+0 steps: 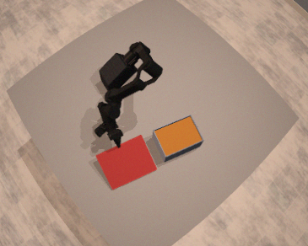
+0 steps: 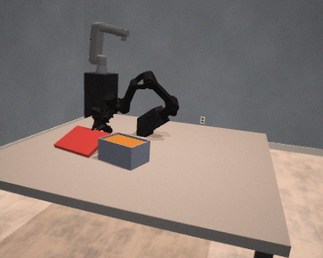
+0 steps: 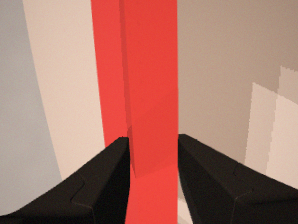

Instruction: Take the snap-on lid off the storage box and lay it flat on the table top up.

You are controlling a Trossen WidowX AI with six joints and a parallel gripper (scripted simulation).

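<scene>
Right now the red lid is 100 mm ahead of my hand, 50 mm below it and 10 mm to the right of it. Round my hand: storage box (250 mm to the left, 140 mm ahead, 40 mm below).
</scene>
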